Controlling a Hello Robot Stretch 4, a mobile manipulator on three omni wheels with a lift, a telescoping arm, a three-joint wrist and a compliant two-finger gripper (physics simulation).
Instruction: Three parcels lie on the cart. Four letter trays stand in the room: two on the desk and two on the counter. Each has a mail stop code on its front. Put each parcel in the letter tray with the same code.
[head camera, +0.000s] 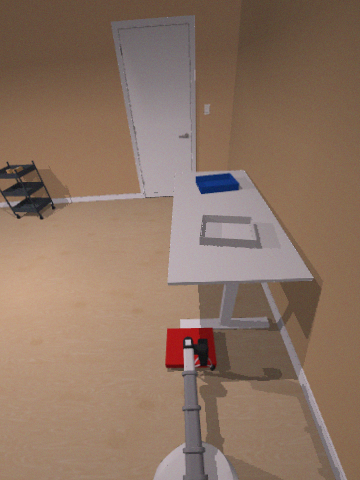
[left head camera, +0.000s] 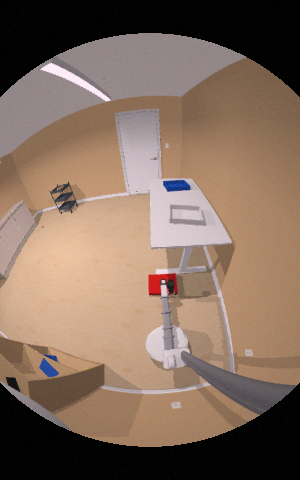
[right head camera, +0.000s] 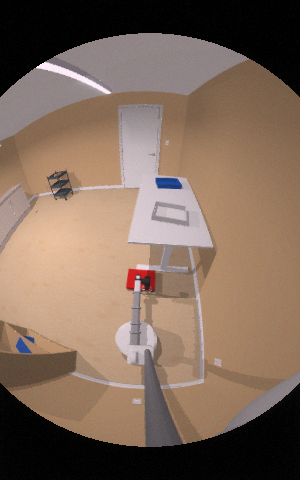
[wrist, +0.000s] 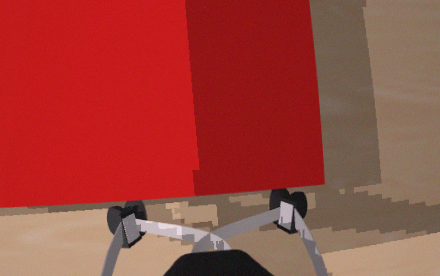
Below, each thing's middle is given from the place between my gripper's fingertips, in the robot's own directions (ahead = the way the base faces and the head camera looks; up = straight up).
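Red letter tray (head camera: 174, 348): my hand 7 cm to the right of it, 15 cm short of it.
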